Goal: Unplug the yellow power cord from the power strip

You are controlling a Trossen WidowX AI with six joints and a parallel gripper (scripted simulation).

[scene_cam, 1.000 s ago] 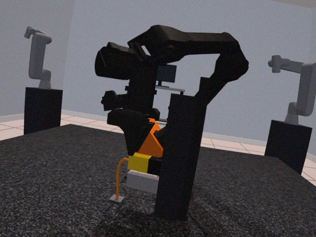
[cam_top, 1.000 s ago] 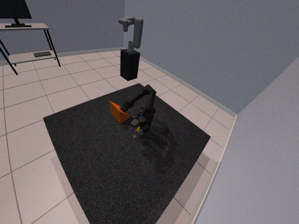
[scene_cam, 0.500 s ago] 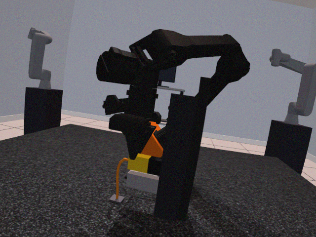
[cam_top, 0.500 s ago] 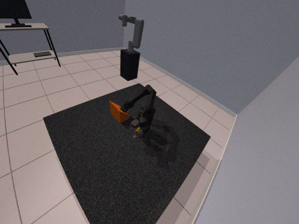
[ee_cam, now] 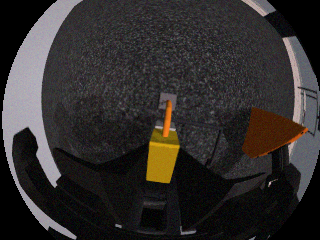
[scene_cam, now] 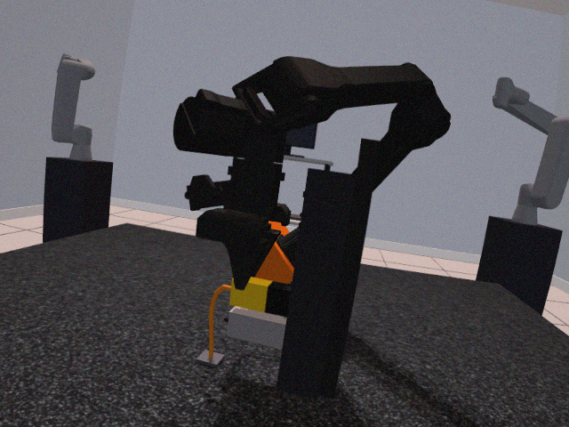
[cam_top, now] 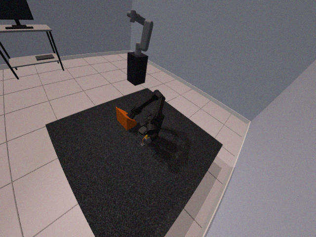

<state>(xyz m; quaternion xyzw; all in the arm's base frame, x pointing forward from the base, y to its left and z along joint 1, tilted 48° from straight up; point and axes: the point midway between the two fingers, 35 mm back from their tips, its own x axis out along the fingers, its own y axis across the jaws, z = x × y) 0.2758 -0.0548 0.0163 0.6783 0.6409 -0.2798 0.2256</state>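
Now: the yellow plug 3 cm to the left of my gripper tip.
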